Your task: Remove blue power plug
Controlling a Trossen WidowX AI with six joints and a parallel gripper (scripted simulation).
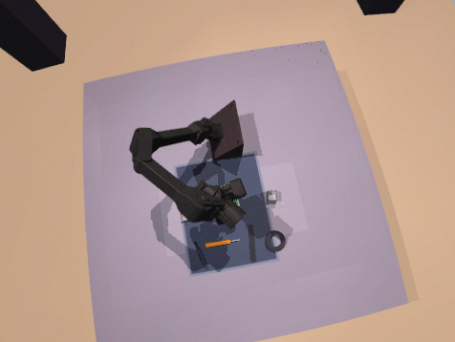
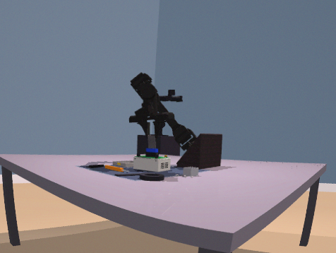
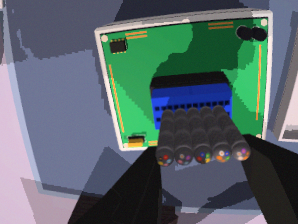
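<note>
The blue power plug is 4 cm below my gripper tip. From my gripper tip the other things lie so: black bar 20 cm ahead, 12 cm below, 9 cm to the left; grey tray 14 cm to the right, 12 cm below; dark blue mat 13 cm below, 5 cm ahead.
</note>
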